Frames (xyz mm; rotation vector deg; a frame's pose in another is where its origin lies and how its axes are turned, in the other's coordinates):
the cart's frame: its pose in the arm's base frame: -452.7 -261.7 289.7 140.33 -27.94 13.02
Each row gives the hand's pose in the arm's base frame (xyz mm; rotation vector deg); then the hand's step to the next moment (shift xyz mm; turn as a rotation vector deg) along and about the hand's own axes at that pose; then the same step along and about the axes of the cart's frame.
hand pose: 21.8 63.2 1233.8 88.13 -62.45 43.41
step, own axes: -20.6 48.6 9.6 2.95 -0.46 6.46
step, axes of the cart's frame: -47.8 24.3 2.3 3.25 5.19 3.62
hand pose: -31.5 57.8 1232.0 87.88 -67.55 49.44
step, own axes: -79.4 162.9 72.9 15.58 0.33 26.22
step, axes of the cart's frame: -162.1 87.3 65.1 13.57 24.44 12.20
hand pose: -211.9 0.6 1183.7 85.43 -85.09 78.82
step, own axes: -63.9 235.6 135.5 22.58 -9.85 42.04
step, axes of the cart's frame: -165.1 98.4 202.5 30.54 33.29 18.26
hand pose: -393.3 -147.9 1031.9 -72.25 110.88 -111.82
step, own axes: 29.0 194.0 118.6 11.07 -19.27 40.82
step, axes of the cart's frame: -38.4 24.0 224.7 38.69 23.55 10.43
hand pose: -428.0 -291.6 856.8 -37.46 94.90 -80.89
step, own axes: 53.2 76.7 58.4 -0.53 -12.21 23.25
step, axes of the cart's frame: 21.9 -19.5 106.1 24.36 9.80 0.48
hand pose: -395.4 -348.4 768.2 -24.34 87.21 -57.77
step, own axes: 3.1 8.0 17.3 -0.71 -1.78 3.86
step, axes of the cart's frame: 15.4 -7.8 8.6 4.12 1.20 -0.43
